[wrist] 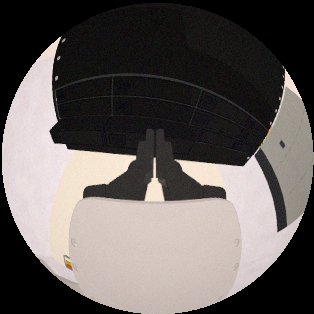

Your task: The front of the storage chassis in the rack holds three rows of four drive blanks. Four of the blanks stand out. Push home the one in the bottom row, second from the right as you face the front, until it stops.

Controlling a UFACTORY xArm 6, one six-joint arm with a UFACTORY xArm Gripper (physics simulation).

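Places are measured from the arm's base along level axes (x ahead, y left, z up), in centimetres.
Pixels of known places: gripper, fingertip midpoint: (154, 139).
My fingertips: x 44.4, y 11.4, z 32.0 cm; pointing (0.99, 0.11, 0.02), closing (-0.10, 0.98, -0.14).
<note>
For each thing: its top centre in the pictures, then the offset to it from my fingertips. "pt": a spot on its surface instead.
- black storage chassis, surface spot: (150, 86) pt dy -0.9, dx +4.2, dz -4.8 cm
- leftmost bottom-row blank, middle of its top: (89, 122) dy -10.9, dx +7.7, dz +2.3 cm
The black storage chassis (150, 86) fills the upper part of the view, its drive blanks dark and faintly outlined. The bottom-row blank second from the right (210, 142) lies to the right of the fingers; how far it stands out is too dark to tell. The bottom-row blank second from the left (127, 140) stands out and is partly hidden behind the fingers. The leftmost bottom-row blank (79, 137) also stands out. My gripper (154, 139) is shut and empty, its tips overlapping the bottom row left of the second-from-right blank. Contact cannot be judged.
Rack rail holes (56, 78) line the left side, with more up the right side. A grey cabinet-like object (296, 155) with a dark edge strip stands at the right. A small coloured label (68, 263) shows at lower left. Protruding bottom-row blanks are close to the fingers.
</note>
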